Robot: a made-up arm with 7 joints.
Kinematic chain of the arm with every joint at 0, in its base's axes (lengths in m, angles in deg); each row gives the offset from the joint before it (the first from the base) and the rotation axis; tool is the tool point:
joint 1: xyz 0 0 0.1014 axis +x
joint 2: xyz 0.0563 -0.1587 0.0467 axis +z
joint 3: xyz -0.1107 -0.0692 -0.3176 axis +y
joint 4: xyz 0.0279 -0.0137 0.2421 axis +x
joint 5: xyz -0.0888 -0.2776 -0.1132 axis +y
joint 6: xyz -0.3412 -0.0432 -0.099 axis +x
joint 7: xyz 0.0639 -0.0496 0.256 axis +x
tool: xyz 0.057 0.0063 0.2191
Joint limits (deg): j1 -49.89..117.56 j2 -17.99..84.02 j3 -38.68..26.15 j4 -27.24..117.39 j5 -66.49..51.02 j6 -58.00..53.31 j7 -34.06..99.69
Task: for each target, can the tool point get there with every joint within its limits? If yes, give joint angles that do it. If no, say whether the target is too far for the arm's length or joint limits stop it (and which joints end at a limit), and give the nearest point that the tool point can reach.
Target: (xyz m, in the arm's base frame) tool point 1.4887 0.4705 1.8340
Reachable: no: too far | nearest point 0.7409 -0.0716 0.7881 | short by 1.395 m
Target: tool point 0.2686 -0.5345 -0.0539
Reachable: yes | joints 1.03 66.35 -14.36 88.98 27.33 -29.59 -11.77
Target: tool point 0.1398 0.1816 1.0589
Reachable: no: joint limits stop it (at a limit: joint 1, joint 4) | nearest point 0.1411 -0.0370 0.8843 | short by 0.280 m
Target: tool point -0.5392 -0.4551 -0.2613
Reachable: yes | joints 0.06 -0.54 21.06 61.55 -41.80 -0.42 55.52
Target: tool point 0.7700 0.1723 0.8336
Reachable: no: joint limits stop it (at a limit: joint 1, joint 4, joint 5, joint 6) | nearest point 0.7197 0.0567 0.7095 | short by 0.177 m
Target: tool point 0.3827 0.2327 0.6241
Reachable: no: joint limits stop it (at a limit: joint 1, joint 2, joint 4) | nearest point 0.3949 0.1877 0.5928 | short by 0.056 m
